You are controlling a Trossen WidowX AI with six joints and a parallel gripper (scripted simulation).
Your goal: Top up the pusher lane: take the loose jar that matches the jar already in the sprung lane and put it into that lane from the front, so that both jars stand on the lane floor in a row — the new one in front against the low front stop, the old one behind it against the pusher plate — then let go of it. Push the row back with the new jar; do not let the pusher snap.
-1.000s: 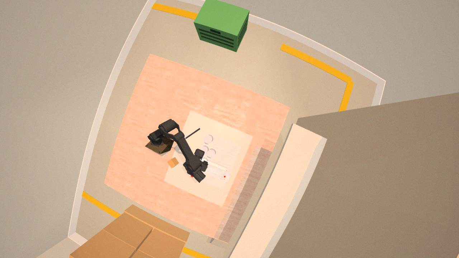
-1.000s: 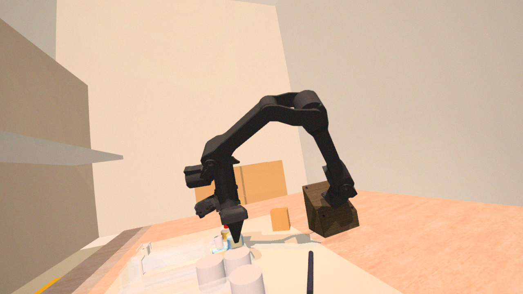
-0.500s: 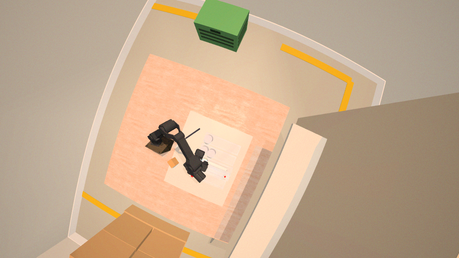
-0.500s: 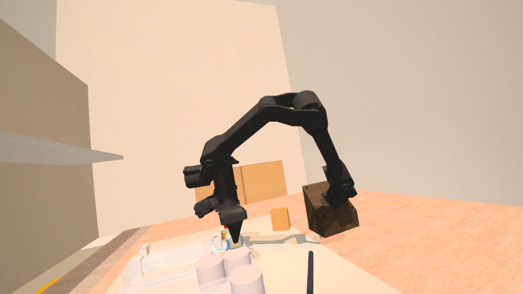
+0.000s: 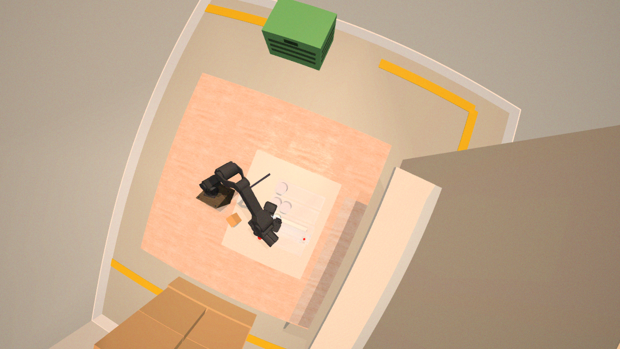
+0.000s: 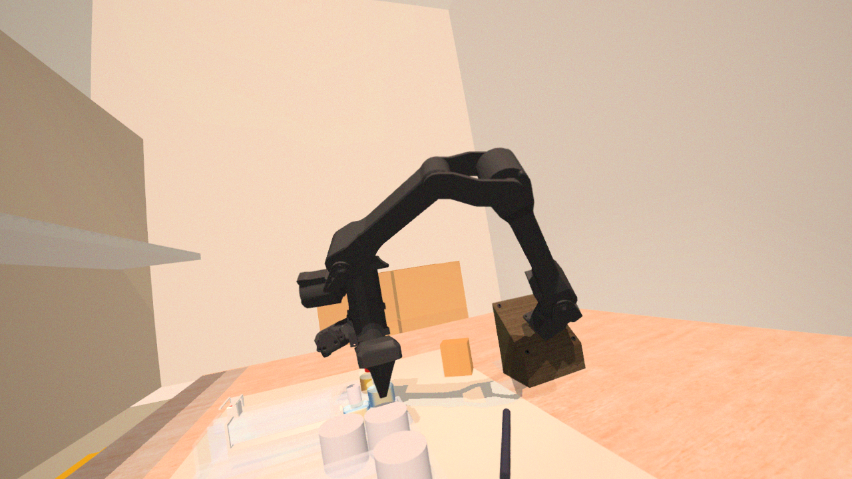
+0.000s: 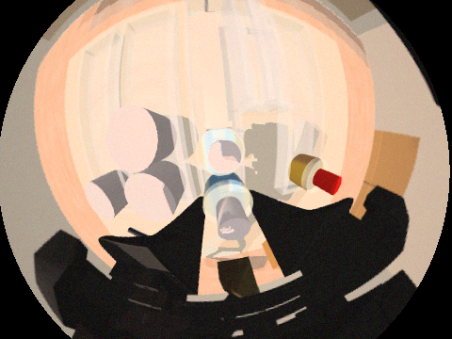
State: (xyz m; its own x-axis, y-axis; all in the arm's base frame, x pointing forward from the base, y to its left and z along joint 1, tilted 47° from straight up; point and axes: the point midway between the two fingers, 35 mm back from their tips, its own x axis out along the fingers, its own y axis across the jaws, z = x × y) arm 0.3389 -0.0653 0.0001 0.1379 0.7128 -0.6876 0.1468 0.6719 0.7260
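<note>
Now: gripper tip 14 cm short of the clear pusher lane, 4 cm to the left of it and 3 cm above it. Also, from my gripper tip: black rod: 11 cm behind, 17 cm to the left, 4 cm below; shelf: 50 cm ahead, 7 cm to the right, 32 cm above; pusher plate: 15 cm ahead, 5 cm to the right.
</note>
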